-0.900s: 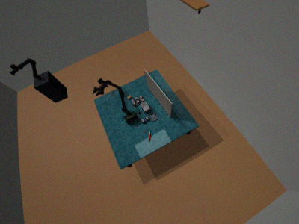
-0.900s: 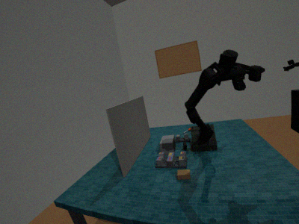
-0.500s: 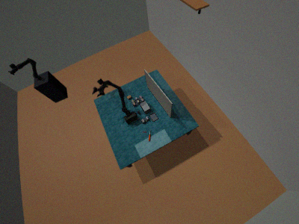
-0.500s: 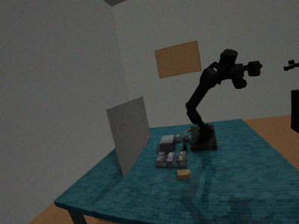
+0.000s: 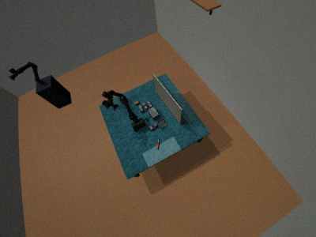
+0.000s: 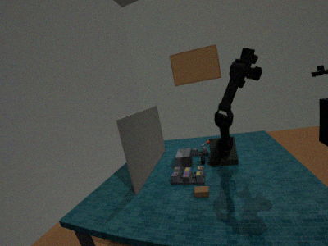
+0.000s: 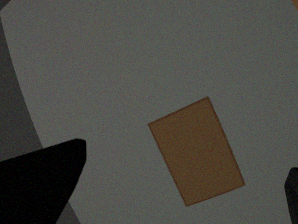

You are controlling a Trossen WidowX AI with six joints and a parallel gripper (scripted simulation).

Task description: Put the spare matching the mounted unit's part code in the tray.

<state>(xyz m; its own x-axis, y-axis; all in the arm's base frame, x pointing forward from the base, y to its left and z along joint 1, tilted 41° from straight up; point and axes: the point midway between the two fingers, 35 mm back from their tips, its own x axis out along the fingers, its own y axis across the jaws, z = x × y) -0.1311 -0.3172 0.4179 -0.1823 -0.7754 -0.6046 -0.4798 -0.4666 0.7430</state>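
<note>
Right now the spare block is 540 mm below my gripper tip, 400 mm ahead of it and 250 mm to the left of it. From my gripper tip the other things lie so: grey mounted unit: 540 mm below, 470 mm ahead, 40 mm to the left; then tan block: 570 mm below, 350 mm to the left, 290 mm ahead; then upright panel: 710 mm ahead, 360 mm below, 70 mm to the left.
</note>
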